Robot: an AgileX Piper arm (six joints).
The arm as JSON. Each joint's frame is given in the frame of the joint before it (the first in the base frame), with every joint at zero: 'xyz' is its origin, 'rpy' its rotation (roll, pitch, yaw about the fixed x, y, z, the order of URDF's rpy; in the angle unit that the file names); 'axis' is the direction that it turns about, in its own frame. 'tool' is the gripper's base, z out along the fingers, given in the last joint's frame.
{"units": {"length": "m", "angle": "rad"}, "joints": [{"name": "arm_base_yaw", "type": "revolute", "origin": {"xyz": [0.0, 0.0, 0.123], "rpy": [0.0, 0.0, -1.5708]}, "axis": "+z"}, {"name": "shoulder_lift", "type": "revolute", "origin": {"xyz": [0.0, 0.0, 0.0], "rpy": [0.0, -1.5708, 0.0]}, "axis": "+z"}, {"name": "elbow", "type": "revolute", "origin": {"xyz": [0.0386, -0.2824, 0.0], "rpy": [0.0, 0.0, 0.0]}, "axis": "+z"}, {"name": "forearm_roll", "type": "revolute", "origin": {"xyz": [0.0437, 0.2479, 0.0], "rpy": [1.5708, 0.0, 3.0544]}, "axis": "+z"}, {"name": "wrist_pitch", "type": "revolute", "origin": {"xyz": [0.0, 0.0, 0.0], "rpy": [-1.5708, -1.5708, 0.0]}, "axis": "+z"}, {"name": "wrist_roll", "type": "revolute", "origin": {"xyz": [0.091, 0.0, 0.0], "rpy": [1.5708, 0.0, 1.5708]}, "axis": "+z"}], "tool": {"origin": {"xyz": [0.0, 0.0, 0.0], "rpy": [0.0, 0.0, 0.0]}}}
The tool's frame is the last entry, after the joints.
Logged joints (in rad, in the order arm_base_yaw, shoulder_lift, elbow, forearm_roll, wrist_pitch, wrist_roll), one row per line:
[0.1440 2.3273 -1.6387 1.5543 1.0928 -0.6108]
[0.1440 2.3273 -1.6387 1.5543 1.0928 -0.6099]
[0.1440 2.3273 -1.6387 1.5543 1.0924 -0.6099]
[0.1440 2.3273 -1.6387 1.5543 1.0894 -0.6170]
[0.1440 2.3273 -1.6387 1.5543 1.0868 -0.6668]
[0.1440 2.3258 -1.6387 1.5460 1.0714 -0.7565]
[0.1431 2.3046 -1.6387 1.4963 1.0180 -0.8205]
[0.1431 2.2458 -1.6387 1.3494 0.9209 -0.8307]
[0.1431 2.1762 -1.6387 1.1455 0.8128 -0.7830]
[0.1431 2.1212 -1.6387 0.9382 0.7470 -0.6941]
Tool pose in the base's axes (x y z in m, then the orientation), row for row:
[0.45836 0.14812 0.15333 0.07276 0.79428 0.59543 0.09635]
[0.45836 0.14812 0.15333 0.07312 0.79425 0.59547 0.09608]
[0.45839 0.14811 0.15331 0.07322 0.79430 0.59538 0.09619]
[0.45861 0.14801 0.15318 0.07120 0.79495 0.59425 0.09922]
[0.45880 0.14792 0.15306 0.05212 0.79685 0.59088 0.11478]
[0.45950 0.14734 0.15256 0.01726 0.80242 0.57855 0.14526]
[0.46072 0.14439 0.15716 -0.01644 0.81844 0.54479 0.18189]
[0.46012 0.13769 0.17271 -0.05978 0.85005 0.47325 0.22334]
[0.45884 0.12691 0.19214 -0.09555 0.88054 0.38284 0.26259]
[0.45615 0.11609 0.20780 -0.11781 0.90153 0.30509 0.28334]
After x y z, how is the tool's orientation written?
As a quaternion, x y z w.
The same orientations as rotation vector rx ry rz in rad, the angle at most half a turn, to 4 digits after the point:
[0.2155 2.3530 1.7639]
[0.2166 2.3532 1.7643]
[0.2169 2.3532 1.7639]
[0.2106 2.3510 1.7575]
[0.1528 2.3355 1.7318]
[0.0497 2.3115 1.6666]
[-0.0464 2.3104 1.5379]
[-0.1650 2.3469 1.3066]
[-0.2585 2.3820 1.0356]
[-0.3153 2.4132 0.8166]

